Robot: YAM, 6 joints.
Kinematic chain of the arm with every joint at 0, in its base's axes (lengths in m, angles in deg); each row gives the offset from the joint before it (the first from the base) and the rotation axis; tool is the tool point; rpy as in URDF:
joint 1: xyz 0 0 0.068 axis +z
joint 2: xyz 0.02 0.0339 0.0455 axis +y
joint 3: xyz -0.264 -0.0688 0 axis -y
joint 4: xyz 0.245 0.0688 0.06 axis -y
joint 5: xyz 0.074 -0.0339 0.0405 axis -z
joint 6: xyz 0.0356 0 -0.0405 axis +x
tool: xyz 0 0 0 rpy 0 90 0
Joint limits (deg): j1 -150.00..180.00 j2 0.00..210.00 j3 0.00..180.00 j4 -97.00..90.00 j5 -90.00..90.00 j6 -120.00..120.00
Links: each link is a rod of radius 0.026 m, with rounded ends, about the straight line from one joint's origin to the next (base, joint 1, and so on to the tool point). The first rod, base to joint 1, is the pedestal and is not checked.
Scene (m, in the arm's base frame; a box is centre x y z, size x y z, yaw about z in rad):
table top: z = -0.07
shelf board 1: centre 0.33 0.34 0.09 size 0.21 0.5 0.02 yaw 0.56
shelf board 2: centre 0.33 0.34 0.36 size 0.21 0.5 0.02 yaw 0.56
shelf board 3: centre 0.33 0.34 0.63 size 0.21 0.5 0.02 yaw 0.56
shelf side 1: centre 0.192 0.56 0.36 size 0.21 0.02 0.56 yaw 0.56
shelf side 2: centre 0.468 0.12 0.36 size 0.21 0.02 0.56 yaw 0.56
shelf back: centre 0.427 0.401 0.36 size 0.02 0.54 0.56 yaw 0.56
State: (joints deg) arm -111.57 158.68 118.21 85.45 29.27 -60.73
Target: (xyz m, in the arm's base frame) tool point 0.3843 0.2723 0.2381
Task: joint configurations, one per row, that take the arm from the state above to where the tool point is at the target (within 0.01 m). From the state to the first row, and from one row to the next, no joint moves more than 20 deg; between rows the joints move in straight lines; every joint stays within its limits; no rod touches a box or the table.
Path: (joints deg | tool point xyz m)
1: -94.25 147.66 102.76 86.03 27.45 -59.75 | -0.0563 -0.5358 0.1937
2: -76.93 136.65 87.31 86.61 25.62 -58.77 | 0.0984 -0.4920 0.2122
3: -59.62 125.63 71.86 87.19 23.80 -57.79 | 0.2182 -0.4006 0.2246
4: -42.30 114.62 56.41 87.77 21.98 -56.81 | 0.2892 -0.2812 0.2297
5: -25.54 108.73 49.76 88.22 22.95 -57.59 | 0.3330 -0.1745 0.2367
6: -8.77 102.84 43.11 88.66 23.93 -58.38 | 0.3410 -0.0672 0.2411
7: 7.99 96.94 36.46 89.11 24.91 -59.16 | 0.3171 0.0294 0.2429
8: 24.75 91.05 29.82 89.55 25.88 -59.95 | 0.2687 0.1068 0.2419
9: 41.51 85.16 23.17 90.00 26.86 -60.73 | 0.2047 0.1597 0.2381
10: 40.01 99.73 41.70 90.00 25.48 -60.73 | 0.2666 0.2038 0.2538
11: 38.50 114.30 60.23 90.00 24.10 -60.73 | 0.3277 0.2421 0.2534
12: 36.99 128.86 78.76 90.00 22.71 -60.73 | 0.3843 0.2723 0.2381

